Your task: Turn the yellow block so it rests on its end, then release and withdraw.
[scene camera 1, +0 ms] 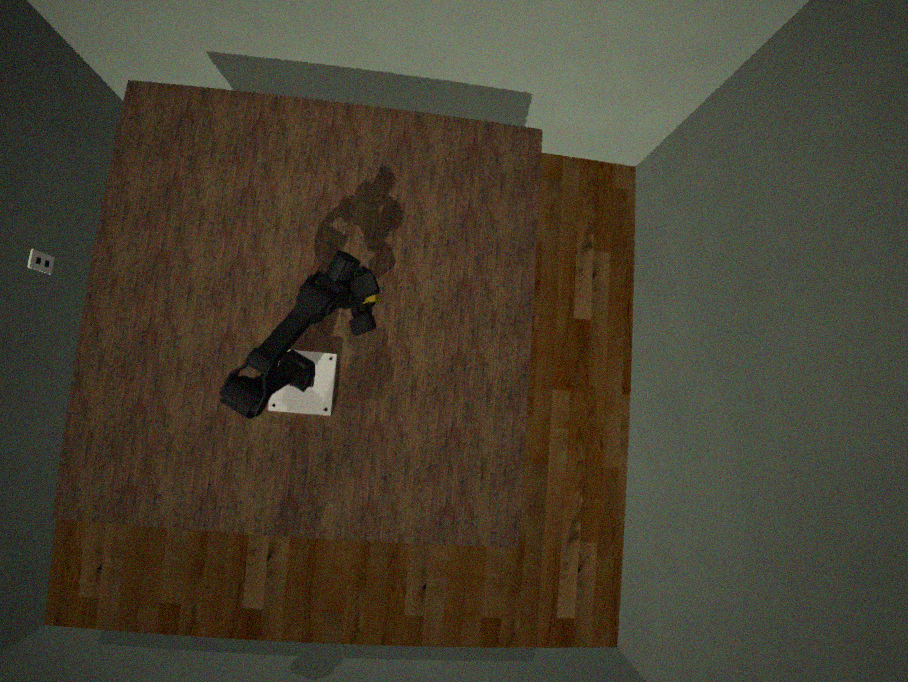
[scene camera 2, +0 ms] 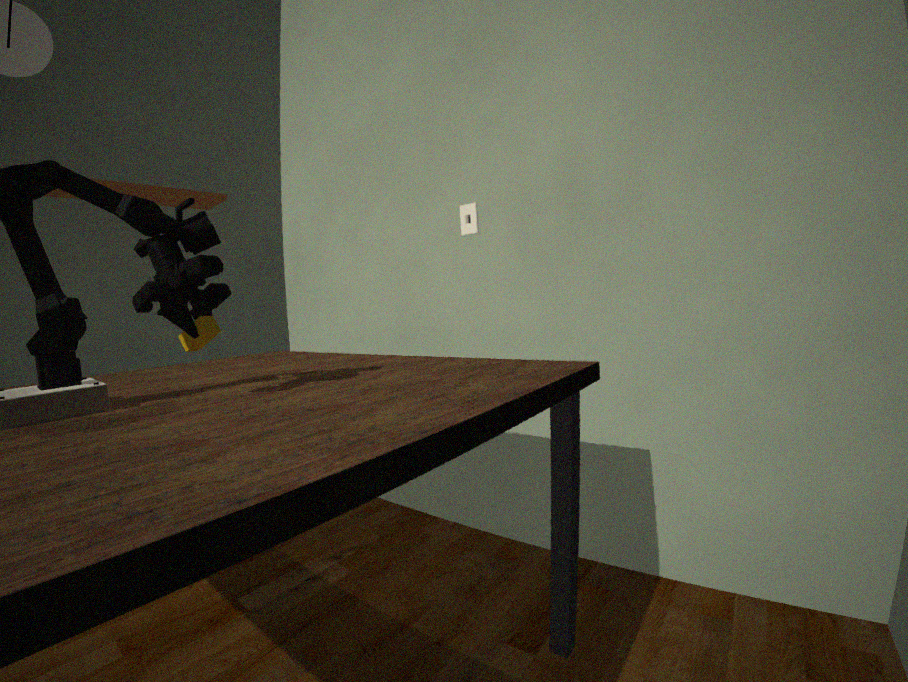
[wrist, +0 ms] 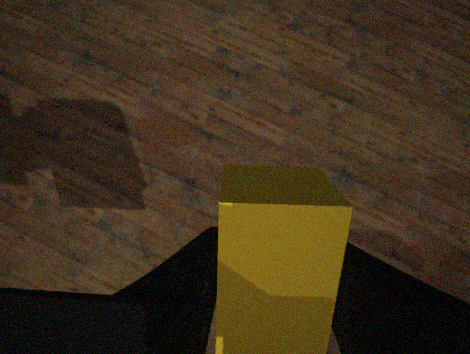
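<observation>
The yellow block (scene camera 1: 370,299) (scene camera 2: 206,334) (wrist: 281,250) is held between the two black fingers of my gripper (wrist: 267,241). In the scene camera 2 view the block is in the air above the table top (scene camera 2: 308,433) (scene camera 1: 440,411), tilted, with its lower left end pointing down. In the wrist view the block stands between the fingers with its far end beyond them, and its near part is cut off by the frame's lower edge. My gripper is shut on it. In the scene camera 1 view the arm hides most of the block.
The arm's white base plate (scene camera 1: 322,389) (scene camera 2: 88,386) stands on the table, left of centre in the scene camera 1 view. The arm's shadow falls on the table beyond the gripper. A brown shelf (scene camera 2: 212,198) shows behind the arm. Walls stand around the table.
</observation>
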